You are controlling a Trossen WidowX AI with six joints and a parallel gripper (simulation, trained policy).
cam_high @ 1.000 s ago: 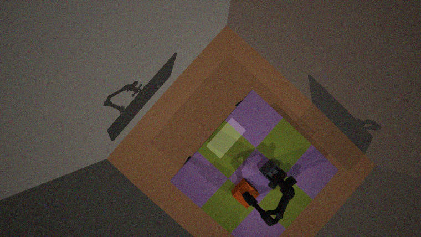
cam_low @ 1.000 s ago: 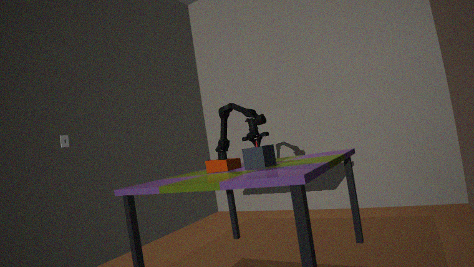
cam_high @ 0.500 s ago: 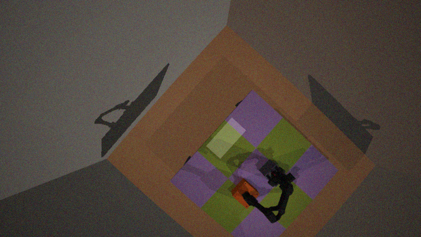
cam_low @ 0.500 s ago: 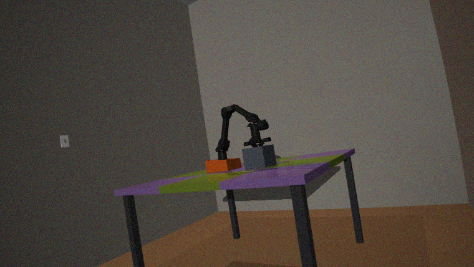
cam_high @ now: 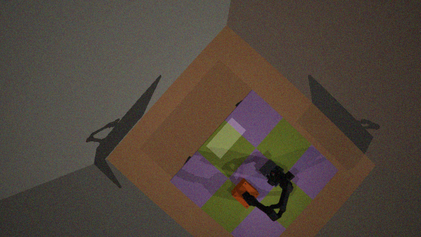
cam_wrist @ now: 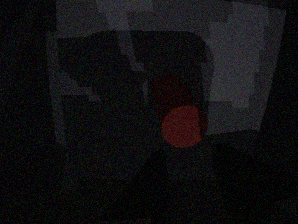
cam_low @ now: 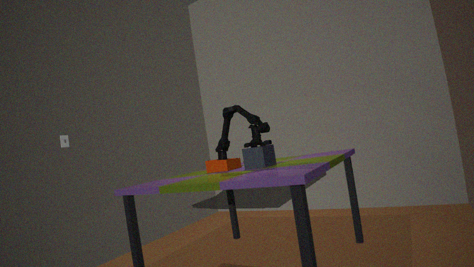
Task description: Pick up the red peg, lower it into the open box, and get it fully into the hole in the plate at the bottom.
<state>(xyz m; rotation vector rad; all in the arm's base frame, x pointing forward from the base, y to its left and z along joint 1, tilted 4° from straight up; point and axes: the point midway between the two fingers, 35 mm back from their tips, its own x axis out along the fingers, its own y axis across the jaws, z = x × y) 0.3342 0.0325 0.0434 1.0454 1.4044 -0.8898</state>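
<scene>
The red peg is 10 mm ahead of my gripper tip, 20 mm to the right of it and 20 mm below it.
</scene>
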